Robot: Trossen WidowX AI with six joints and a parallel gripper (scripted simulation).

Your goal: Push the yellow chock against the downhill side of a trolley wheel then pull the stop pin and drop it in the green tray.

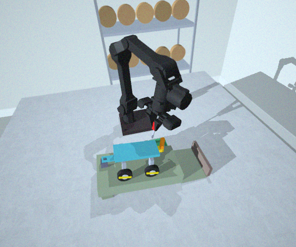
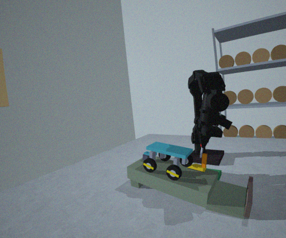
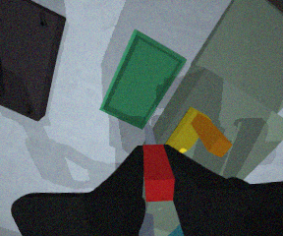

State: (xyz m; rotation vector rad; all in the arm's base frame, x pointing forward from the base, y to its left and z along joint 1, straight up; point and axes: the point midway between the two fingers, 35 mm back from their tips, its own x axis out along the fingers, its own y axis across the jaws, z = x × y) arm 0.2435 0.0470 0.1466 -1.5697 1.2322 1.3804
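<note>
Now: gripper tip right at the red-headed stop pin. Also, from my gripper tip: yellow chock 50 mm ahead, 10 mm to the right, 50 mm below; then trolley 90 mm ahead, 110 mm to the right, 20 mm below; then green tray 20 mm behind, 140 mm below.
</note>
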